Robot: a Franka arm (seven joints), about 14 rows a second.
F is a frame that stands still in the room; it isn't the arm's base.
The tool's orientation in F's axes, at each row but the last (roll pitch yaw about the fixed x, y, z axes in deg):
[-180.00 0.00 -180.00]
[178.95 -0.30 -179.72]
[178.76 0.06 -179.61]
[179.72 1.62 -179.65]
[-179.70 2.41 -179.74]
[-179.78 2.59 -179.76]
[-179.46 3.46 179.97]
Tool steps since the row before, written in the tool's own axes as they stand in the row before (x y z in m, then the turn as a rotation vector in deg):
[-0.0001 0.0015 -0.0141 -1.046 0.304 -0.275]
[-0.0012 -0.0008 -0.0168 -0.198 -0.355 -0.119]
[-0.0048 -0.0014 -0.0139 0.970 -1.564 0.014]
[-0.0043 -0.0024 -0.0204 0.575 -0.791 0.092]
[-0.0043 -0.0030 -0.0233 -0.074 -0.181 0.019]
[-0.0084 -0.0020 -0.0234 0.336 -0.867 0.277]
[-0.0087 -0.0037 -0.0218 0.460 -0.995 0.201]
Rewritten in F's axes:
[0.0001 0.0015 0.0141 1.046 0.304 0.275]
[0.0013 -0.0011 0.0168 0.200 -0.356 0.111]
[0.0048 -0.0017 0.0139 -0.959 -1.570 -0.049]
[0.0037 -0.0025 0.0205 -0.567 -0.794 -0.112]
[0.0033 -0.0029 0.0235 0.076 -0.181 -0.015]
[0.0073 -0.0019 0.0238 -0.320 -0.869 -0.289]
[0.0074 -0.0035 0.0223 -0.448 -0.997 -0.219]

